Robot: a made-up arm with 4 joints.
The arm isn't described. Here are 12 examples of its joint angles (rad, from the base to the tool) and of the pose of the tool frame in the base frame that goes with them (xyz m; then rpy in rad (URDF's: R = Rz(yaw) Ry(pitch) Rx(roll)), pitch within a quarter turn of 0, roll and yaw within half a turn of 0).
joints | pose
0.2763 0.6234 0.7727 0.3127 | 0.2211 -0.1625 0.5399 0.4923 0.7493 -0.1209
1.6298 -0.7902 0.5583 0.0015 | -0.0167 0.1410 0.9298 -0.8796 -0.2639 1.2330
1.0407 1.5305 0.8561 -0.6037 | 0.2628 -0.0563 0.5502 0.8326 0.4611 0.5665
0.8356 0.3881 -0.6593 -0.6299 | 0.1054 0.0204 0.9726 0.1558 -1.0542 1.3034
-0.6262 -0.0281 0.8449 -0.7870 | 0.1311 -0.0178 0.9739 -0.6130 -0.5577 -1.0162
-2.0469 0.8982 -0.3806 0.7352 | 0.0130 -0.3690 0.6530 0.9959 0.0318 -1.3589
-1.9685 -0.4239 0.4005 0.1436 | -0.0499 -0.2046 0.8594 -0.4829 0.0338 -2.3485
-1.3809 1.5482 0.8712 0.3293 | 0.1100 -0.1016 0.3470 1.8305 0.7750 -0.7974
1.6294 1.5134 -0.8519 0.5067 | 0.0381 0.2636 0.8281 1.3671 -0.8283 1.9873
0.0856 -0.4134 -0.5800 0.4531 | 0.3540 0.2143 0.7197 -0.2656 0.4386 0.5741
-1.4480 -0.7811 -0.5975 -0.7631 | 0.4027 -0.0073 0.8961 -0.9149 -0.2155 -0.2831
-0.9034 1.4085 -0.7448 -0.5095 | -0.0476 -0.2261 0.7503 1.8644 -0.7663 -1.7845
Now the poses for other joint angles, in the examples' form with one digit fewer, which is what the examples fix.
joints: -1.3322 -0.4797 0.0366 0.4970
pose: 0.129 -0.305 0.750 -0.430 0.387 -1.534
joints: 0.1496 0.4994 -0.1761 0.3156
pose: 0.357 0.024 0.724 0.542 0.076 0.440
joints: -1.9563 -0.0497 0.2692 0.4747
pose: -0.122 -0.215 0.696 -0.010 0.457 -2.210
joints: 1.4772 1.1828 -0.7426 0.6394
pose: -0.014 0.297 0.801 1.013 -0.500 2.178
